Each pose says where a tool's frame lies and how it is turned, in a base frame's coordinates. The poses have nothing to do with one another.
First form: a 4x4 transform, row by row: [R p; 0 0 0 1], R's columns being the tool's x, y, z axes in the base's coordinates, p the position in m. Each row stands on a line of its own.
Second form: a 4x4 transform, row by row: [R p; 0 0 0 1], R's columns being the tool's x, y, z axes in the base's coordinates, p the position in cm. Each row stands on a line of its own. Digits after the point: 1 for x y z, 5 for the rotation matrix.
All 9 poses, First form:
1:
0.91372, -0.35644, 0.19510, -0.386
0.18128, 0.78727, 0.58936, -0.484
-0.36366, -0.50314, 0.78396, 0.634
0, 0, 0, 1
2:
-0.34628, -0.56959, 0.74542, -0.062
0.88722, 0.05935, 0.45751, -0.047
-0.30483, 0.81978, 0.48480, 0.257
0, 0, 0, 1
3:
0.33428, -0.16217, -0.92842, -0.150
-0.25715, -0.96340, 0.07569, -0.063
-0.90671, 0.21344, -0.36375, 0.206
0, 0, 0, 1
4:
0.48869, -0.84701, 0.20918, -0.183
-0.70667, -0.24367, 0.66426, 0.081
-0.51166, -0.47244, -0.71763, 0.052
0, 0, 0, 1
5:
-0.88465, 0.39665, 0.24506, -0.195
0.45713, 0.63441, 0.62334, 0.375
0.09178, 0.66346, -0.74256, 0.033
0, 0, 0, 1
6:
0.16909, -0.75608, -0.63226, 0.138
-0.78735, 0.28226, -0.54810, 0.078
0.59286, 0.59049, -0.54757, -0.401
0, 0, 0, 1
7:
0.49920, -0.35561, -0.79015, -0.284
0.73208, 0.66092, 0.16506, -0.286
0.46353, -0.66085, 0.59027, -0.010
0, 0, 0, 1
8:
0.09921, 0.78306, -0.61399, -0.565
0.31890, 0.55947, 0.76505, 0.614
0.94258, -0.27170, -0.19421, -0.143
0, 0, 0, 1
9:
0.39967, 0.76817, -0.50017, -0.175
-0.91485, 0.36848, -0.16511, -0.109
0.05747, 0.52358, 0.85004, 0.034
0, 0, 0, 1
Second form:
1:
0.91372, -0.35644, 0.19510, -38.6
0.18128, 0.78727, 0.58936, -48.4
-0.36366, -0.50314, 0.78396, 63.4
0, 0, 0, 1

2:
-0.34628, -0.56959, 0.74542, -6.2
0.88722, 0.05935, 0.45751, -4.7
-0.30483, 0.81978, 0.48480, 25.7
0, 0, 0, 1

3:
0.33428, -0.16217, -0.92842, -15.0
-0.25715, -0.96340, 0.07569, -6.3
-0.90671, 0.21344, -0.36375, 20.6
0, 0, 0, 1

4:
0.48869, -0.84701, 0.20918, -18.3
-0.70667, -0.24367, 0.66426, 8.1
-0.51166, -0.47244, -0.71763, 5.2
0, 0, 0, 1

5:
-0.88465, 0.39665, 0.24506, -19.5
0.45713, 0.63441, 0.62334, 37.5
0.09178, 0.66346, -0.74256, 3.3
0, 0, 0, 1

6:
0.16909, -0.75608, -0.63226, 13.8
-0.78735, 0.28226, -0.54810, 7.8
0.59286, 0.59049, -0.54757, -40.1
0, 0, 0, 1

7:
0.49920, -0.35561, -0.79015, -28.4
0.73208, 0.66092, 0.16506, -28.6
0.46353, -0.66085, 0.59027, -1.0
0, 0, 0, 1

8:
0.09921, 0.78306, -0.61399, -56.5
0.31890, 0.55947, 0.76505, 61.4
0.94258, -0.27170, -0.19421, -14.3
0, 0, 0, 1

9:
0.39967, 0.76817, -0.50017, -17.5
-0.91485, 0.36848, -0.16511, -10.9
0.05747, 0.52358, 0.85004, 3.4
0, 0, 0, 1

